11 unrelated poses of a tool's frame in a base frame.
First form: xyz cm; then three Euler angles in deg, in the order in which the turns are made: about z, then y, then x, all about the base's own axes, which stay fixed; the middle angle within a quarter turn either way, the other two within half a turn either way.
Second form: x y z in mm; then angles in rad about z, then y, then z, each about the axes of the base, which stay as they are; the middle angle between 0 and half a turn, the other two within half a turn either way. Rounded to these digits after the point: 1 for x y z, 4 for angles.
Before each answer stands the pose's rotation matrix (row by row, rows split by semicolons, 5 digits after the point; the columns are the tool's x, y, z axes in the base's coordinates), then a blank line. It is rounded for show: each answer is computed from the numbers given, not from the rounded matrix.
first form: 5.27, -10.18, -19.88, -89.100, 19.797, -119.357
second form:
0.01478 0.94078 0.33869; 0.48555 -0.30286 0.82007; 0.87408 0.15233 -0.46128

52.7, -101.8, -198.8, 2.9690, 2.0502, 1.1791
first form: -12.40, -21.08, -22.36, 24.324, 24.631, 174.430
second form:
0.82832 -0.37442 0.41677; -0.37309 -0.92359 -0.08823; 0.41796 -0.08241 -0.90472

-124.0, -210.8, -223.6, -2.9469, 2.7015, -0.2086
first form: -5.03, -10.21, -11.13, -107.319, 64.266, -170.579
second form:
-0.12926 0.41451 0.90082; 0.98568 0.15291 0.07107; -0.10828 0.89711 -0.42834

-50.3, -102.1, -111.3, 1.4507, 2.0134, 0.0787
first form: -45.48, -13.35, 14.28, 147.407, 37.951, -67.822
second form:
-0.66436 -0.42476 0.61499; 0.68314 -0.01127 0.73020; -0.30323 0.90524 0.29766

-454.8, -133.5, 142.8, 1.2476, 1.2686, 0.8708
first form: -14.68, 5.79, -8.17, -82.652, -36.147, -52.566
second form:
0.10328 0.80087 -0.58986; -0.54295 0.54227 0.64120; 0.83339 0.25404 0.49084

-146.8, 57.9, -81.7, 2.8457, 1.0577, 2.3145
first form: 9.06, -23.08, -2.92, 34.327, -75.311, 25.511
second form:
0.20941 -0.14299 -0.96732; 0.16489 0.98025 -0.10921; 0.96383 -0.13663 0.22885

90.6, -230.8, -29.2, -3.0008, 1.3399, -3.0292
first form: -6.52, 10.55, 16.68, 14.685, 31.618, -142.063
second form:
0.82375 -0.21588 0.52425; -0.51172 -0.68122 0.52354; 0.24411 -0.69953 -0.67162

-65.2, 105.5, 166.8, -1.9066, 2.3072, 0.7847
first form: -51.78, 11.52, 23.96, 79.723, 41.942, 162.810
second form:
0.13270 -0.73189 0.66838; -0.90476 -0.36480 -0.21983; 0.40472 -0.57555 -0.71060

-517.8, 115.2, 239.6, -2.1837, 2.3611, -0.3178
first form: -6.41, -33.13, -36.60, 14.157, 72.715, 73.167
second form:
0.28810 -0.07267 0.95484; 0.95700 0.05726 -0.28439; -0.03401 0.99571 0.08604

-64.1, -331.3, -366.0, 1.5367, 1.4846, -0.2895
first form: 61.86, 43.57, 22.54, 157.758, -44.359, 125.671
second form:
-0.66177 -0.27063 -0.69915; 0.30499 0.75473 -0.58083; 0.68486 -0.59761 -0.41692

618.6, 435.7, 225.4, -2.4241, 2.0009, -2.4484
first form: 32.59, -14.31, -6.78, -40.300, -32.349, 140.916
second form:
0.64431 0.54641 -0.53508; 0.24477 -0.81019 -0.53261; -0.72454 0.21220 -0.65576

325.9, -143.1, -67.8, 0.2849, 2.2860, -2.3585
